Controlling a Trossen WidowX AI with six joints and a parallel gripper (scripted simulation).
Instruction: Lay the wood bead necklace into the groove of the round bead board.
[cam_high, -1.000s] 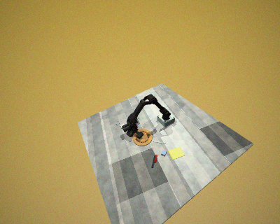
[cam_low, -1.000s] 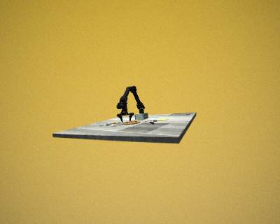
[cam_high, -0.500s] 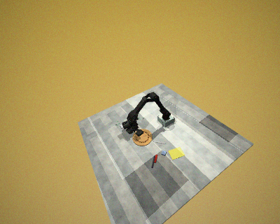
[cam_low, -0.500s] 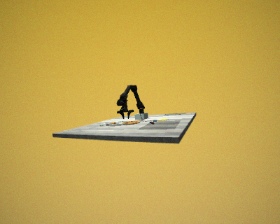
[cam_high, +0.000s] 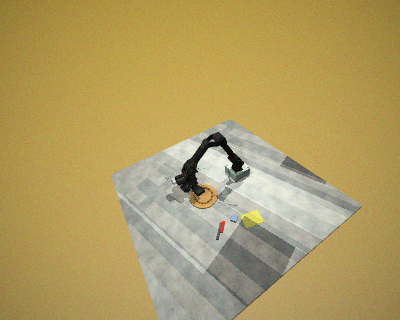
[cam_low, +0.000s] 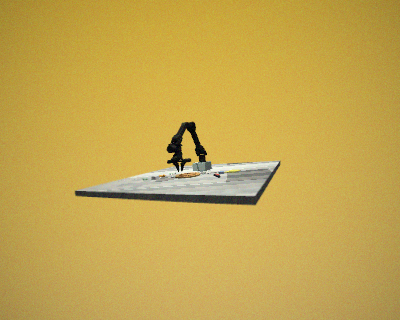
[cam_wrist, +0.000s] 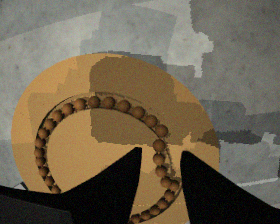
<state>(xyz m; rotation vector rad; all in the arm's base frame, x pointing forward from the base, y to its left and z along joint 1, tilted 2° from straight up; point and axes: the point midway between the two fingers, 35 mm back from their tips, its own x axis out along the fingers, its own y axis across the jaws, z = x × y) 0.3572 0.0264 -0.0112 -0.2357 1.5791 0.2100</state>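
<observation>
The round bead board is 50 mm behind my gripper tip, 30 mm to the left of it and 30 mm below it. The rest, counted from my gripper tip: thin grey stick: 170 mm behind, 160 mm to the left, 40 mm below; then red-handled tool: 300 mm to the left, 50 mm behind, 40 mm below; then grey piece: 190 mm to the right, 90 mm ahead, 30 mm below.
</observation>
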